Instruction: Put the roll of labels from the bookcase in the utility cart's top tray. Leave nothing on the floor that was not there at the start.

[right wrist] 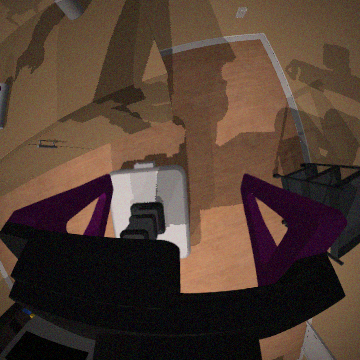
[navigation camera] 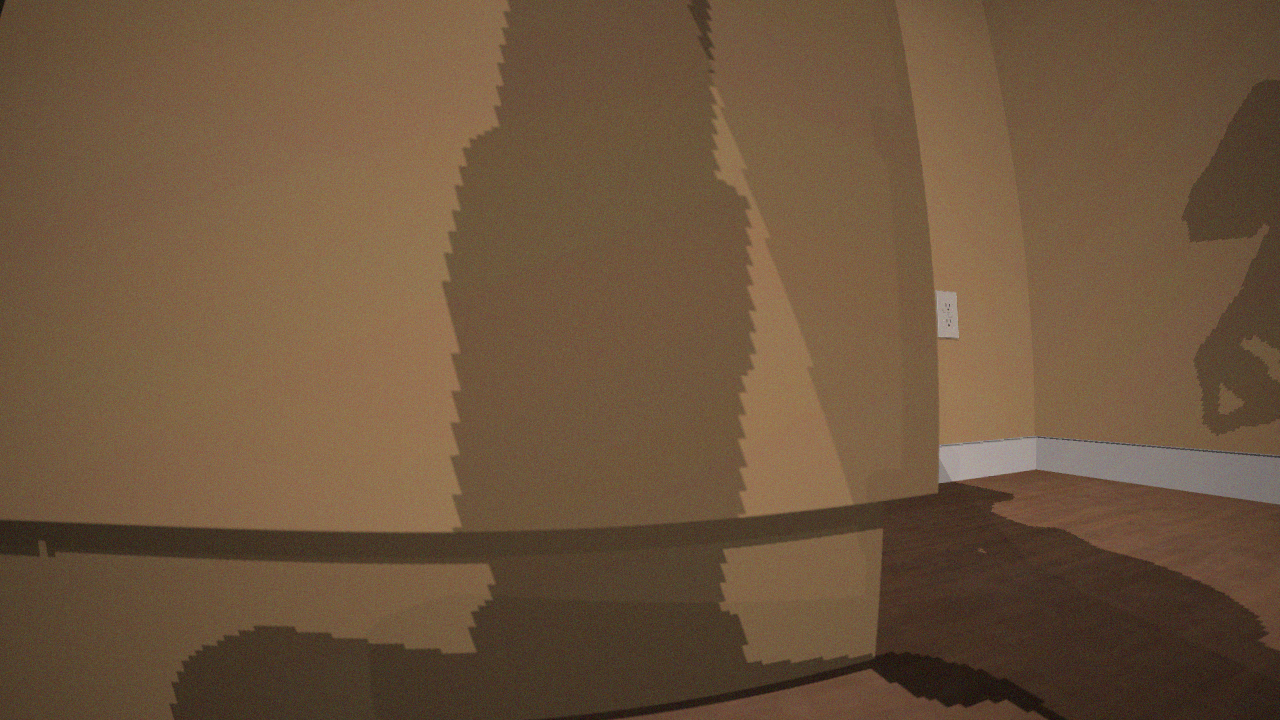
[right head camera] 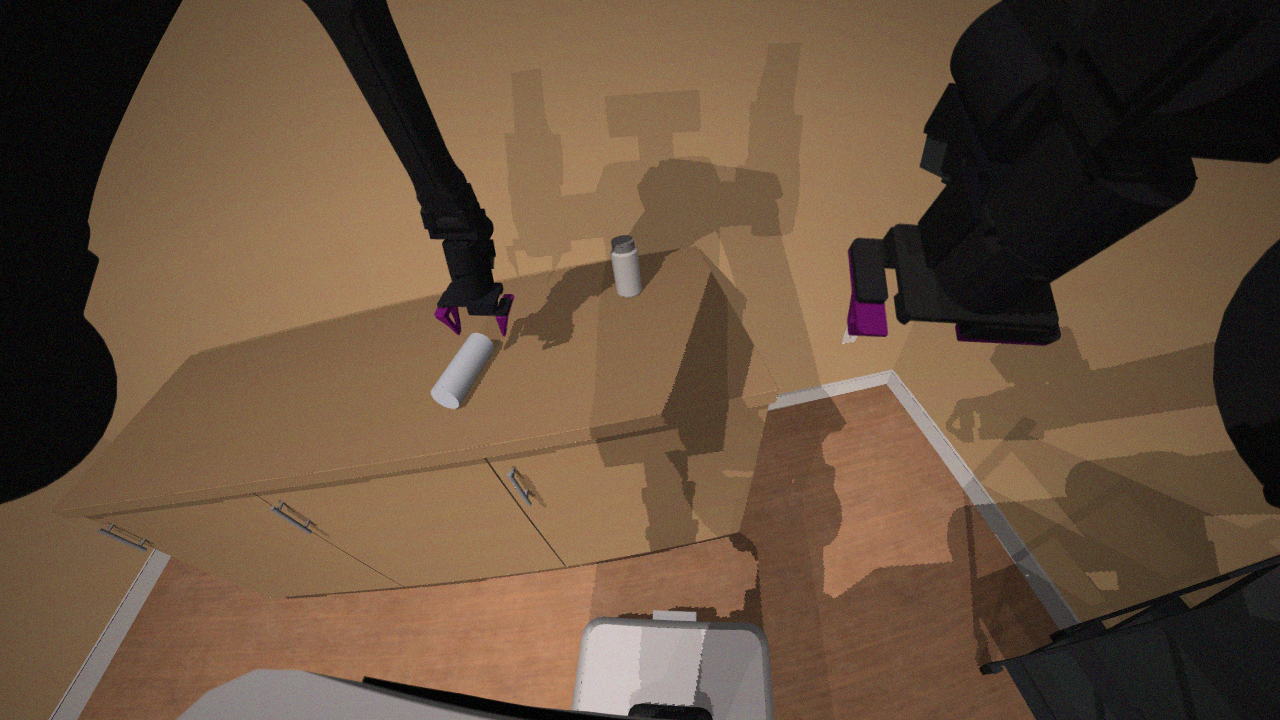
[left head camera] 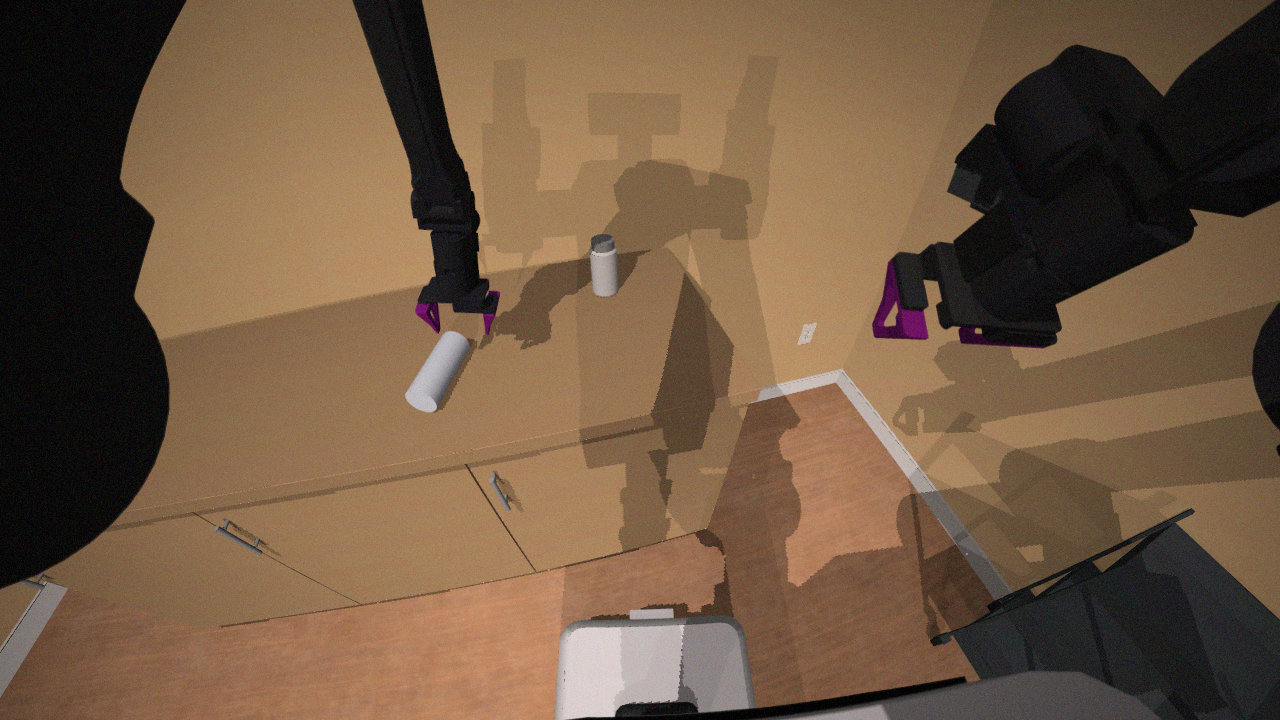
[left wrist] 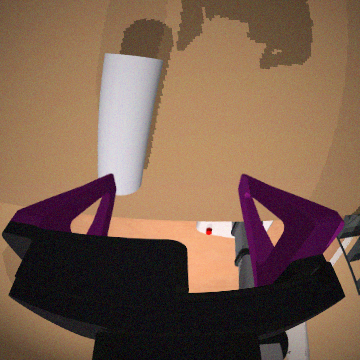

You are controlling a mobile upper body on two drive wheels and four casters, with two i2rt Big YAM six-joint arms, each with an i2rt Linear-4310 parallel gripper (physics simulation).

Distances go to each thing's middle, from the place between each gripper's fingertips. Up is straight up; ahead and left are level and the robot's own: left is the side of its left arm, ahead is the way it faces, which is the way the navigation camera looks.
Labels:
Right now the white bottle with grey cap (left head camera: 603, 254) is 310 mm ahead of my left hand, 250 mm to the right of it and 60 mm below it.
Now: right hand 61 cm short of the white bottle with grey cap, 34 cm to the right of it and 29 cm above it.

